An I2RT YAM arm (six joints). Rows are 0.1 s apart.
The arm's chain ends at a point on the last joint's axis. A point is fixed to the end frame.
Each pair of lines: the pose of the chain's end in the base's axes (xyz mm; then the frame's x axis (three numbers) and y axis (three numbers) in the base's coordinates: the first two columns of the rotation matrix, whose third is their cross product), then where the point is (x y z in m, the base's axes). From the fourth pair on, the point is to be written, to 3 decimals.
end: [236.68, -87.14, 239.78, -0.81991, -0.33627, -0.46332, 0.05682, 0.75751, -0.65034]
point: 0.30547 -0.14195 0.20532
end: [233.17, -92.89, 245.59, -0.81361, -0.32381, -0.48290, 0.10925, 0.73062, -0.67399]
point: 0.30115 -0.15133 0.21581
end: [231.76, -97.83, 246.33, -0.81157, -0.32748, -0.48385, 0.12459, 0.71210, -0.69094]
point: 0.29944 -0.15771 0.21881
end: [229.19, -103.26, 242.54, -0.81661, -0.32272, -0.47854, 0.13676, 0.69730, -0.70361]
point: 0.296 -0.165 0.216
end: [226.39, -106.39, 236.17, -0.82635, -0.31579, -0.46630, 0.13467, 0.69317, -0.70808]
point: 0.292 -0.169 0.209
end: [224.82, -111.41, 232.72, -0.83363, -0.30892, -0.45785, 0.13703, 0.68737, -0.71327]
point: 0.290 -0.175 0.206
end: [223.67, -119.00, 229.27, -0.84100, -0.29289, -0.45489, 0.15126, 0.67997, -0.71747]
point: 0.287 -0.184 0.202
